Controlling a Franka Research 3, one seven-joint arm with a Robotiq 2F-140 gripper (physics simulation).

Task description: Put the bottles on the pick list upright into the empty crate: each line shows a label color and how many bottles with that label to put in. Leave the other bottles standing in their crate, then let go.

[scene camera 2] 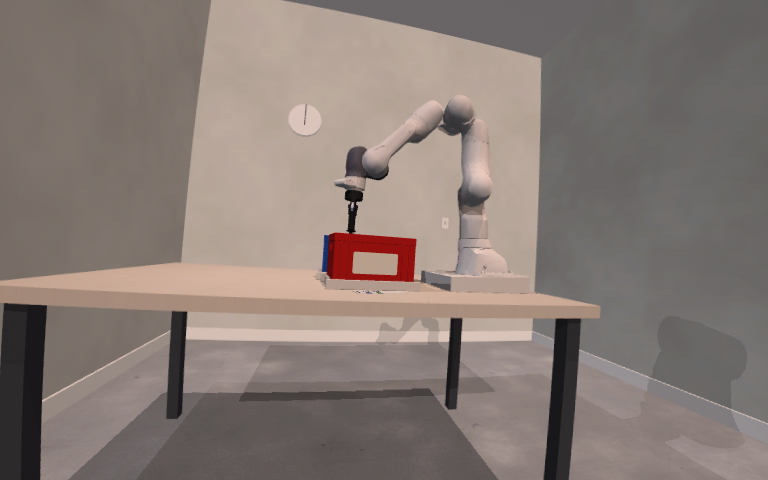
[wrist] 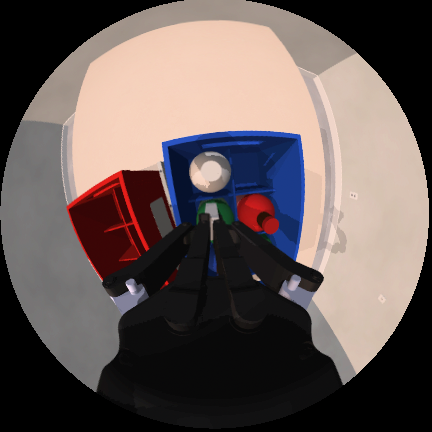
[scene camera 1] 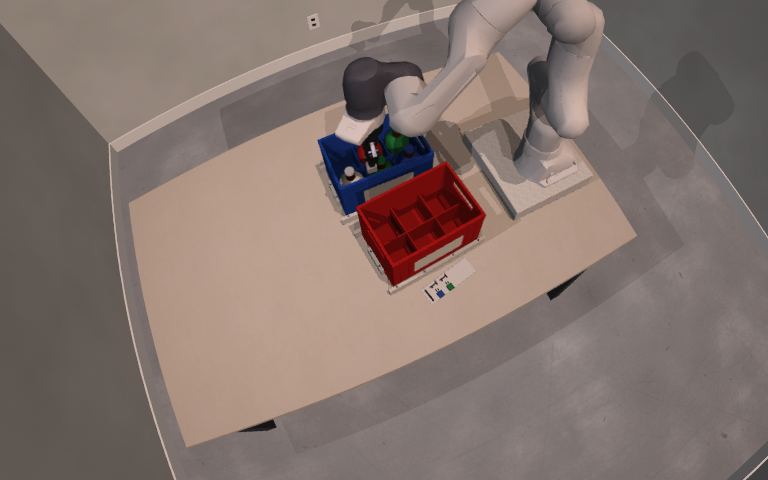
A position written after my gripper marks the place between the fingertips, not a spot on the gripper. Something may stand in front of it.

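There is a white bottle (wrist: 209,171) that I can see, and I see a red bottle (wrist: 255,210) too. My own gripper (wrist: 210,211) is there as well.
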